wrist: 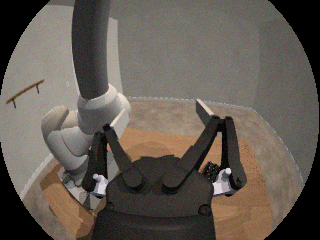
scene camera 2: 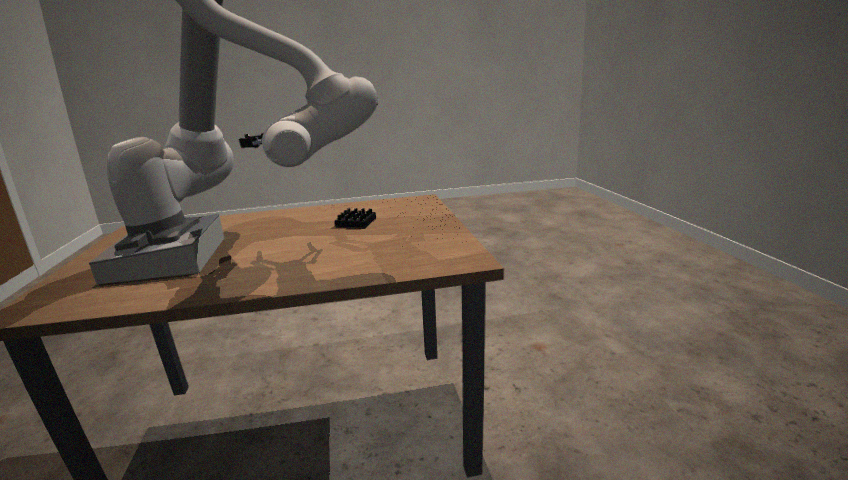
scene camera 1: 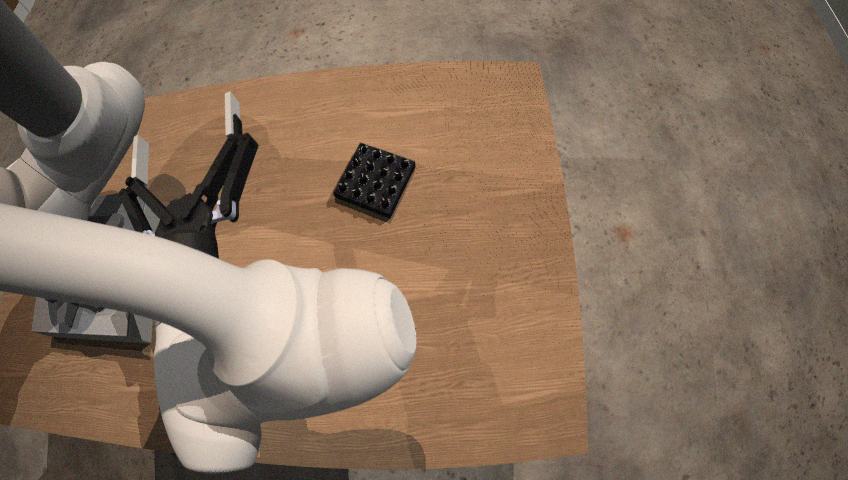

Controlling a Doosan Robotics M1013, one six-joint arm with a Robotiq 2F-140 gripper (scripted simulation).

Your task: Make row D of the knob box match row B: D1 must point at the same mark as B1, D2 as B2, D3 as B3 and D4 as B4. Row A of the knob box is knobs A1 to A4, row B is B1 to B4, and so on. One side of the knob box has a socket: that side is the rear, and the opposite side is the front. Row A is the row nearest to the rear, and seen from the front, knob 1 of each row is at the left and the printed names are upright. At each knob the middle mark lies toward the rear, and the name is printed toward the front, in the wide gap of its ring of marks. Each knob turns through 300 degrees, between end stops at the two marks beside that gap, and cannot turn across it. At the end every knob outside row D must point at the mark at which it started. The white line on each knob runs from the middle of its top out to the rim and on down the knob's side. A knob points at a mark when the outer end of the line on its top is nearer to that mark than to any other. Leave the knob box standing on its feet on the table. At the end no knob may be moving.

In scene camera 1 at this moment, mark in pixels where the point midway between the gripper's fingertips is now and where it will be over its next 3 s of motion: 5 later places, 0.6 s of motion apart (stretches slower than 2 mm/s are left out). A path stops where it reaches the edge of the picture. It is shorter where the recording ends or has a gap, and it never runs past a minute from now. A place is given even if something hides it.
My gripper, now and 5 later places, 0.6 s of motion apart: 184, 119; 213, 124; 262, 132; 293, 137; 310, 142; 325, 145
